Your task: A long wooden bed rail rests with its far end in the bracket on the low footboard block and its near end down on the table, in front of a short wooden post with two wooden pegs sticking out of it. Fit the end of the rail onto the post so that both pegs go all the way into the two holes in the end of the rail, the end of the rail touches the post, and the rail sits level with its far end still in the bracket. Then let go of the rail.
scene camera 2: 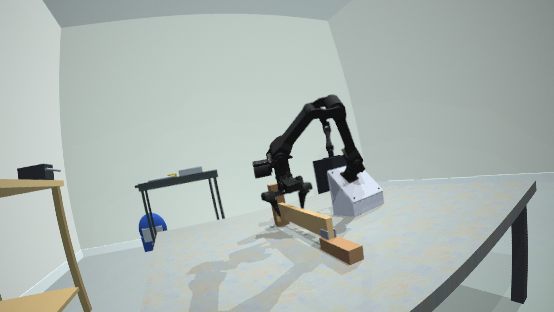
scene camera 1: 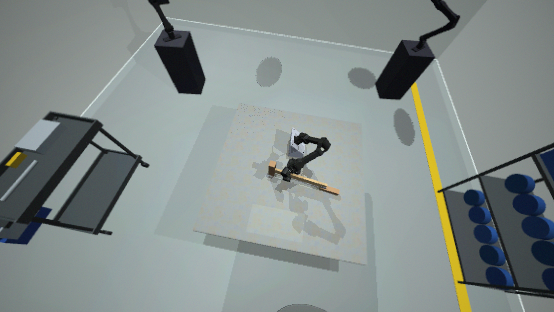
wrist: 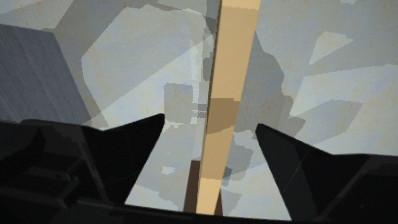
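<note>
A wooden bed rail and a wooden post are in view, and with them the gripper, which is open and holds nothing. The wrist view shows the gripper as well.
</note>
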